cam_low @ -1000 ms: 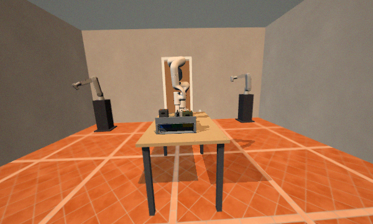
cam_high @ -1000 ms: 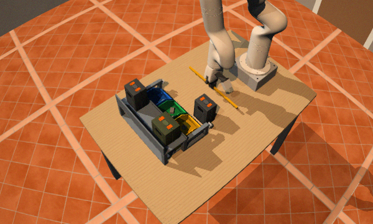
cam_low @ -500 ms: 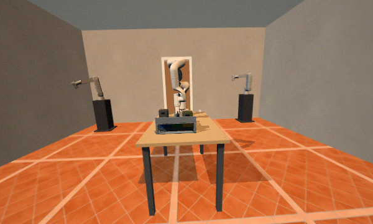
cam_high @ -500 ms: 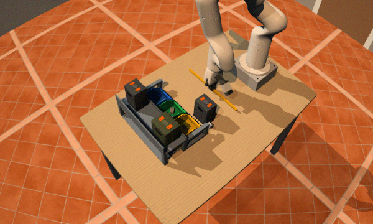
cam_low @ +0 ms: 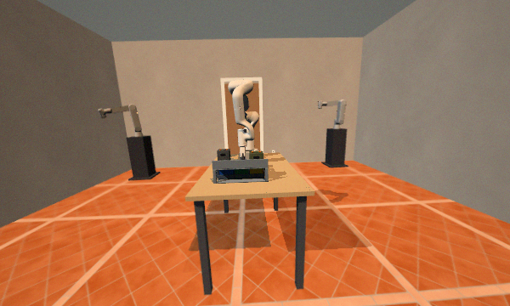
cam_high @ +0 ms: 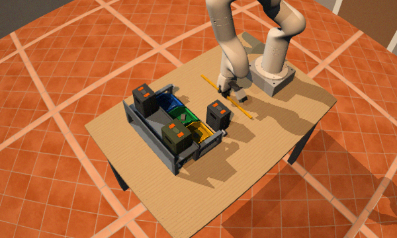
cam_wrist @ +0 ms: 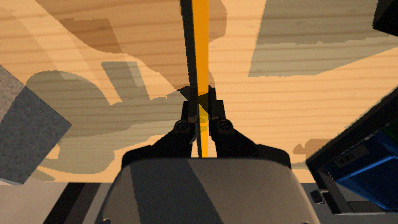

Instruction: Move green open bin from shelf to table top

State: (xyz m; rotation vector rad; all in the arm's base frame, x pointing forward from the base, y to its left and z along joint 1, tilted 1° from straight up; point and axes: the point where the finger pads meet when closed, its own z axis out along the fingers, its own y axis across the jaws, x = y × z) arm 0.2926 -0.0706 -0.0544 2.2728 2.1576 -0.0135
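Now: the thin yellow rod 2 cm below my hand. Round my hand: green bin (31 cm ahead, 2 cm to the right, 2 cm above); then yellow bin (31 cm ahead, 10 cm to the left, 2 cm above); then dark box (16 cm ahead, 10 cm to the left, 4 cm above).
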